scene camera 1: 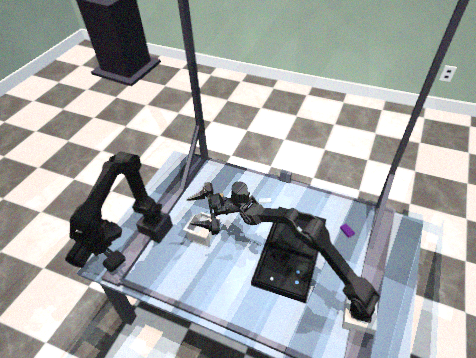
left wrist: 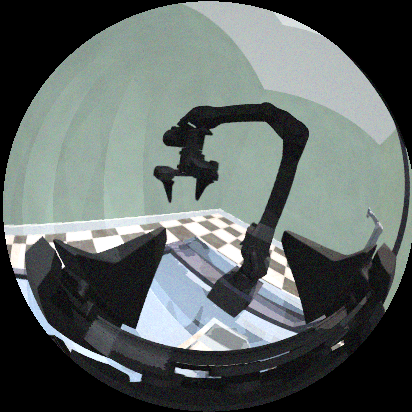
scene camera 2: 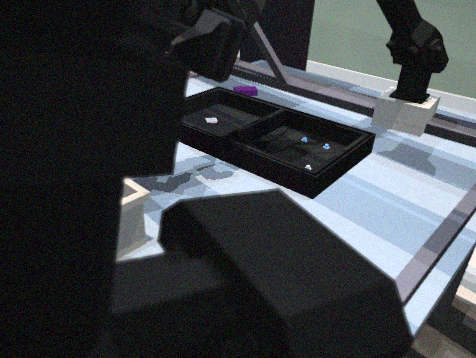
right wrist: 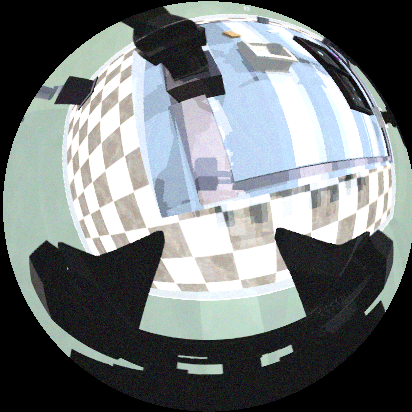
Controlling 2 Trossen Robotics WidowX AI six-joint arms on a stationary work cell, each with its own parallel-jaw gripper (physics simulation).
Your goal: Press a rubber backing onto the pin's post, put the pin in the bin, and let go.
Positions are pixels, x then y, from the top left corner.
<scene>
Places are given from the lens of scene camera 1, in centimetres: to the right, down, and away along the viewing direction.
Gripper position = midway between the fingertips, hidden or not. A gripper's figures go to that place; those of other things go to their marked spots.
left gripper (scene camera 1: pixel 187 211): -18, 12, 135
right gripper (scene camera 1: pixel 103 257): -47, 28, 132
black two-compartment tray (scene camera 1: pixel 283 254): 18, 30, 151
frame post (scene camera 1: pixel 455 19): 58, -43, 104
The marked spots on the black two-compartment tray and the frame post are 96 cm apart.
</scene>
